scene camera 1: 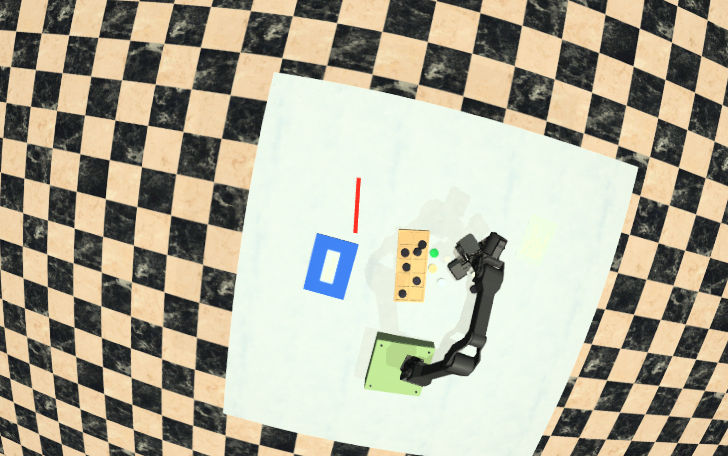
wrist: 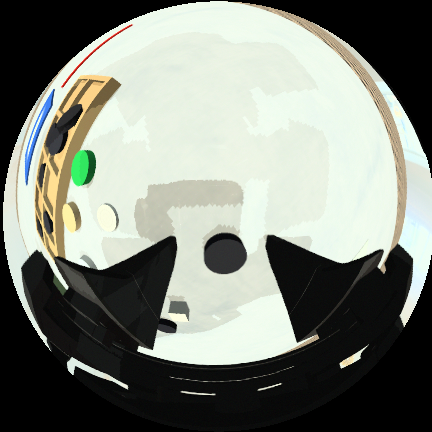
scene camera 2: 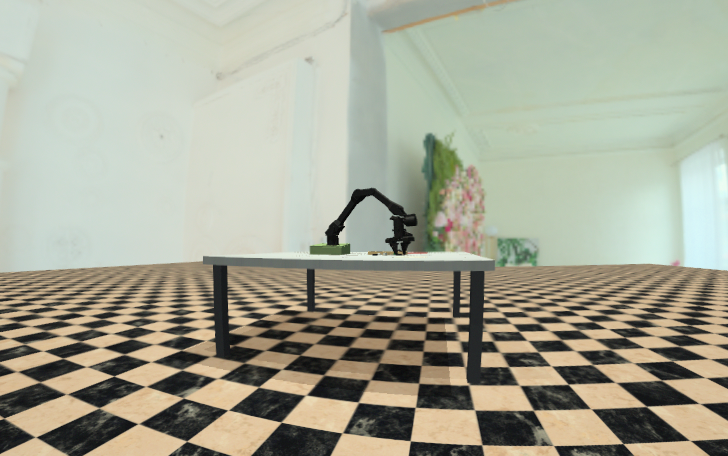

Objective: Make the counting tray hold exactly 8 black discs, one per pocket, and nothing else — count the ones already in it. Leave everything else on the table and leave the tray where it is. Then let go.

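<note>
The tan counting tray (scene camera 1: 406,236) (wrist: 106,92) holds several black discs. One black disc (scene camera 1: 422,244) (wrist: 70,116) is tilted and overlaps a neighbouring black disc (scene camera 1: 416,251) (wrist: 57,141). My gripper (scene camera 1: 464,257) (scene camera 2: 399,252) (wrist: 221,241) is open, low over the table to the right of the tray. A loose black disc (wrist: 225,253) lies on the table between the spread fingertips, with a gap on each side. The arm hides it in the overhead view. Another black disc (scene camera 1: 473,288) (wrist: 166,326) lies near the left finger, partly hidden by it in the wrist view.
A green disc (scene camera 1: 434,252) (wrist: 83,167), a yellow disc (scene camera 1: 432,268) (wrist: 71,216) and a white disc (scene camera 1: 447,259) (wrist: 108,217) lie beside the tray. A blue frame (scene camera 1: 314,265), a red bar (scene camera 1: 356,205), a pale yellow sheet (scene camera 1: 537,239) and the green arm base (scene camera 1: 381,370) (scene camera 2: 329,249) surround them.
</note>
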